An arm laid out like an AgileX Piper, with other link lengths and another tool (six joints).
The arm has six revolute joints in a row. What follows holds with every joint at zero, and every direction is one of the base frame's.
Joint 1 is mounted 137.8 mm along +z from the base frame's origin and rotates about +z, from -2.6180 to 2.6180 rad.
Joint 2 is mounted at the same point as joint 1 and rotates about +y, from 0.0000 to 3.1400 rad.
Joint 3 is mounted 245.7 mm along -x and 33.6 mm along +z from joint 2 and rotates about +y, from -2.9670 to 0.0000 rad.
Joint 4 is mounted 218.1 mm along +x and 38.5 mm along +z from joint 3 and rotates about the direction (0.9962, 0, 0.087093), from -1.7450 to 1.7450 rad.
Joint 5 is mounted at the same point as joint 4 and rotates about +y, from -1.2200 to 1.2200 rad.
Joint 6 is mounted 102.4 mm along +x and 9.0 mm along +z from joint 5 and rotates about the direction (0.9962, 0, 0.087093), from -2.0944 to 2.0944 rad.
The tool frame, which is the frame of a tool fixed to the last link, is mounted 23.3 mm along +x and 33.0 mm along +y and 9.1 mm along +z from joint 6; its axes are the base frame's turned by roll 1.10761, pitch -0.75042 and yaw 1.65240 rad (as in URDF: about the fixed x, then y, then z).
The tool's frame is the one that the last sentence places.
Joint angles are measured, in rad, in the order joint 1, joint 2, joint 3, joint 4, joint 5, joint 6. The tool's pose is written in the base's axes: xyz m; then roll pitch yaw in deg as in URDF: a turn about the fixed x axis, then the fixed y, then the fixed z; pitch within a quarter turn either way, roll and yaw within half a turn. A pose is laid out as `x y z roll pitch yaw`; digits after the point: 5 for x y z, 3 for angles.
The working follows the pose.
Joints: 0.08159, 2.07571, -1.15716, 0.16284, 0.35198, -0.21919
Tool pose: 0.35888 0.06990 0.07321 144.438 -16.398 58.202
Where each joint sits with the arm in this pose, in the base's axes (m; each line is computed from the numbers above, not from the rounded line before):
joint 1: 0.0000 0.0000 0.1378
joint 2: 0.0000 0.0000 0.1378
joint 3: 0.1478 0.0121 0.3366
joint 4: 0.3102 0.0254 0.1866
joint 5: 0.3102 0.0254 0.1866
joint 6: 0.3488 0.0343 0.0918
the tool: 0.3589 0.0699 0.0732

